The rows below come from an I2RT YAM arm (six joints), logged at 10 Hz.
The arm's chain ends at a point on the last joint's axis. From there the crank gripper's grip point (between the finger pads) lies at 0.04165 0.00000 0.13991 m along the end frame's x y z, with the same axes.
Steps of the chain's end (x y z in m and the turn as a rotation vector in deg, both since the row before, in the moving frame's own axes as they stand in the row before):
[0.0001 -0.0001 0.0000 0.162 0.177 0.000]
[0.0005 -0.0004 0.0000 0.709 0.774 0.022]
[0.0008 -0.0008 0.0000 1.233 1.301 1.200]
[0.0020 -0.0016 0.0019 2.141 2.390 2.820]
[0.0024 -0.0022 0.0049 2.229 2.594 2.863]
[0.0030 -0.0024 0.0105 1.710 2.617 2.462]
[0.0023 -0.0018 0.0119 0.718 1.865 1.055]
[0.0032 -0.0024 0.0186 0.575 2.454 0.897]
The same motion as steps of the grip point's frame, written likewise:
[0.0005 -0.0005 -0.0001 0.162 0.177 0.000]
[0.0024 -0.0021 -0.0006 0.709 0.774 0.022]
[0.0040 -0.0029 -0.0010 1.233 1.301 1.200]
[0.0079 -0.0046 0.0000 2.141 2.390 2.820]
[0.0088 -0.0054 0.0028 2.229 2.594 2.863]
[0.0094 -0.0046 0.0084 1.710 2.617 2.462]
[0.0068 -0.0027 0.0105 0.718 1.865 1.055]
[0.0092 -0.0031 0.0167 0.575 2.454 0.897]

